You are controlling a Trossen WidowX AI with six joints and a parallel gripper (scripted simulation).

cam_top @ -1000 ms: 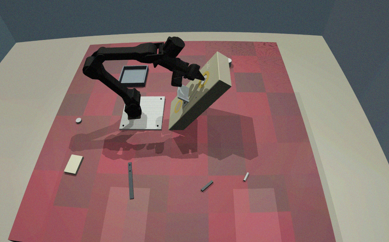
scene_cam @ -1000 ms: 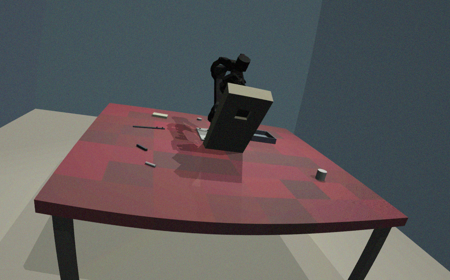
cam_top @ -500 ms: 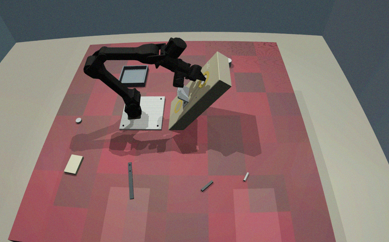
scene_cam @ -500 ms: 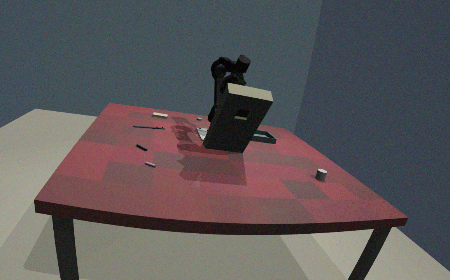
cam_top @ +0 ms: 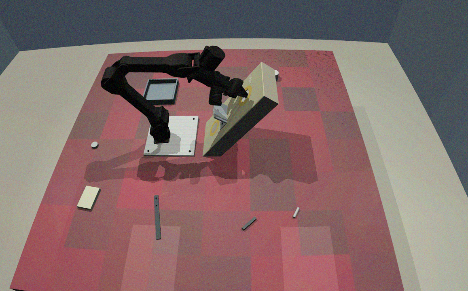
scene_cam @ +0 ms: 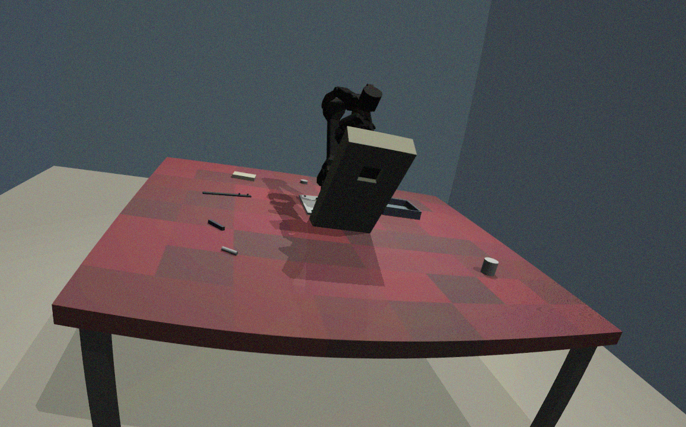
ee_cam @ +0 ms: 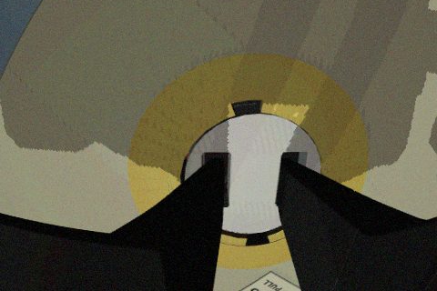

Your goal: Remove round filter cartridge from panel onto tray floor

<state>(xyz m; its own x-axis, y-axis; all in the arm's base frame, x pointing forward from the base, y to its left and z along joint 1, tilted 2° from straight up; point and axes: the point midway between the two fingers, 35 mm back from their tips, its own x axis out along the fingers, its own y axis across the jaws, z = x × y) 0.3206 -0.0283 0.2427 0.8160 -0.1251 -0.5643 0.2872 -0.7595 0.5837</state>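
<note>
Right now my gripper tip is 1 cm short of the round filter cartridge and 1 cm above it. Also, from my gripper tip: beige service panel: 4 cm behind, 8 cm below; short bar: 4 cm behind, 37 cm to the right, 23 cm below; grey shelf: 9 cm behind, 1 cm to the left, 10 cm below.
</note>
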